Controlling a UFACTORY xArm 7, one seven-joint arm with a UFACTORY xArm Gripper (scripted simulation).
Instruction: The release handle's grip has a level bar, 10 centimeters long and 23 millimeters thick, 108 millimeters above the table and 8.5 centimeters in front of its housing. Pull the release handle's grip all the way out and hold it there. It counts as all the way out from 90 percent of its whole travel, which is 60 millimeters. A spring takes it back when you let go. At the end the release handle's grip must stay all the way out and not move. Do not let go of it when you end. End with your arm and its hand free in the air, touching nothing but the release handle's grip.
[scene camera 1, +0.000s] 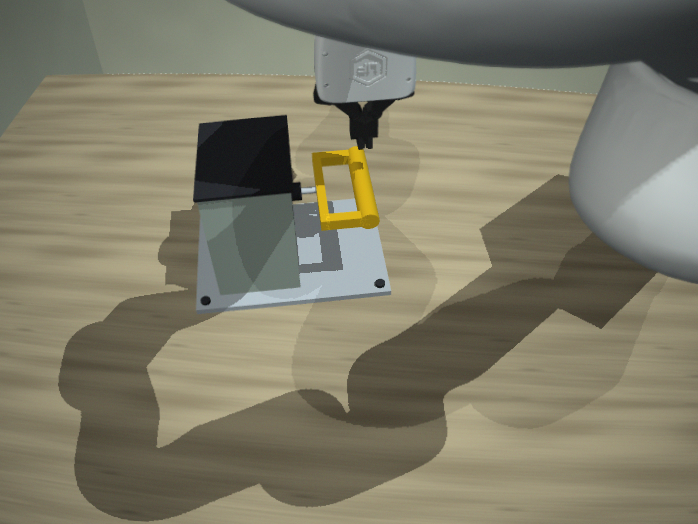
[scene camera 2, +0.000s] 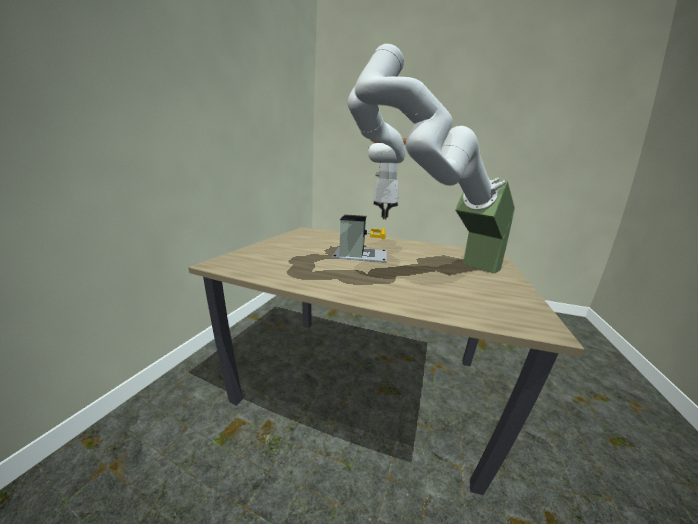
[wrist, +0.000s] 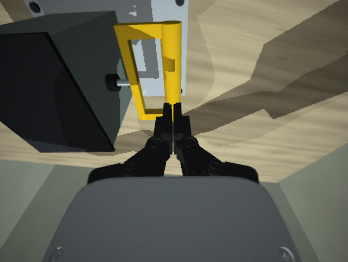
Labels:
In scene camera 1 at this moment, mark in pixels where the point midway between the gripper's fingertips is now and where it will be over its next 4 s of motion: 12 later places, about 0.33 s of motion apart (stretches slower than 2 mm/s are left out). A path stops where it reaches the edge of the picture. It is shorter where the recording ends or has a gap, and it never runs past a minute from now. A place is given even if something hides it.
My gripper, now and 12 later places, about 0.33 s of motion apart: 363, 142; 363, 141; 363, 144; 363, 149; 363, 157; 363, 165; 362, 170; 362, 173; 362, 173; 362, 175; 362, 179; 362, 186; 362, 192

